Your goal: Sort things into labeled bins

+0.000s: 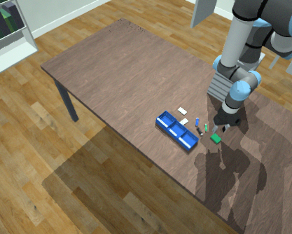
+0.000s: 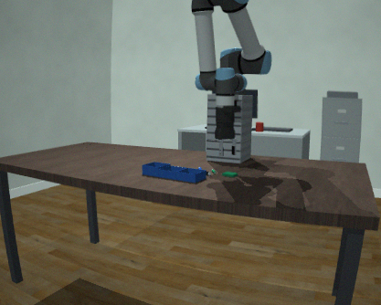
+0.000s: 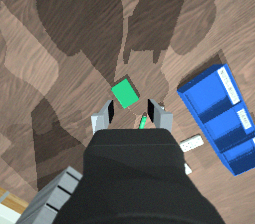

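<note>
Right now the green block is 1 cm behind my hand, 1 cm to the left of it and 10 cm below it. The rest, counted from my hand: blue cylinder (1 cm behind, 13 cm to the right, 9 cm below); then black cylinder (3 cm ahead, 8 cm to the right, 9 cm below); then green cylinder (2 cm behind, 7 cm to the right, 10 cm below).
</note>
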